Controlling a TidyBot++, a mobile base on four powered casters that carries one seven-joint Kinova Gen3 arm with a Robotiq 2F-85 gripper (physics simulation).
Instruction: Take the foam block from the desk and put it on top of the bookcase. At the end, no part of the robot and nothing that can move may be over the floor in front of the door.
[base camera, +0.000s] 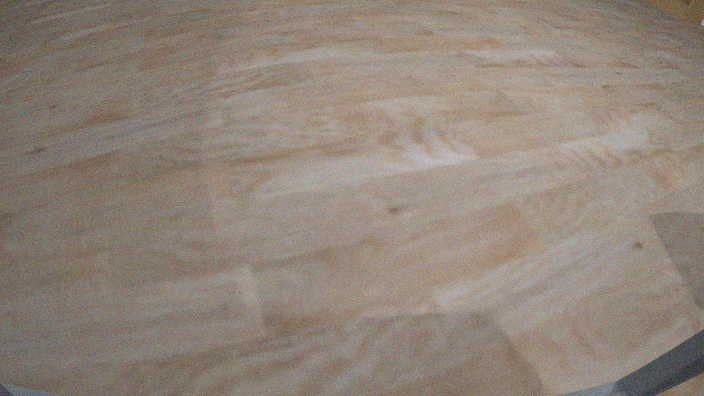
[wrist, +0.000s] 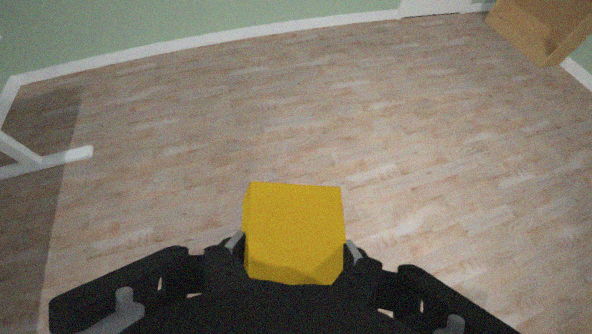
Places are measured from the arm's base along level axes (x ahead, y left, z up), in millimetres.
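Where they show: gripper, fingertip midpoint: (wrist: 293, 249).
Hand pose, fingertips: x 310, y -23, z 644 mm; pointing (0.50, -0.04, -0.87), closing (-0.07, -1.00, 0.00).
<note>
After its pixels a point has its place.
The yellow foam block (wrist: 295, 225) {x 319, y -24, z 670 mm} is held between the fingertips of my gripper (wrist: 293, 249) {x 310, y -23, z 644 mm}, which is shut on it, above the floor in the wrist view. A tan wooden piece of furniture (wrist: 535, 30) {x 2539, y -2446, z -288 mm}, cut off at the upper right, may be the bookcase; its top cannot be made out. The bottom of a white door (wrist: 432, 7) {x 2842, y -1438, z -310 mm} shows at the top edge, to the left of the wooden piece. The desk cannot be identified for certain. The gripper and the block do not show in the base camera view.
A white leg frame (wrist: 65, 155) stands at the left, in a shadowed strip of floor. A green wall (wrist: 150, 22) {x 2096, y 1079, z -136 mm} with a white baseboard (wrist: 210, 38) {x 2201, y 684, z -344 mm} runs along the back. In the base camera view, wooden floor (base camera: 350, 200) {x 439, y -46, z -396 mm} spreads out and a grey bar (base camera: 665, 367) crosses the lower right corner.
</note>
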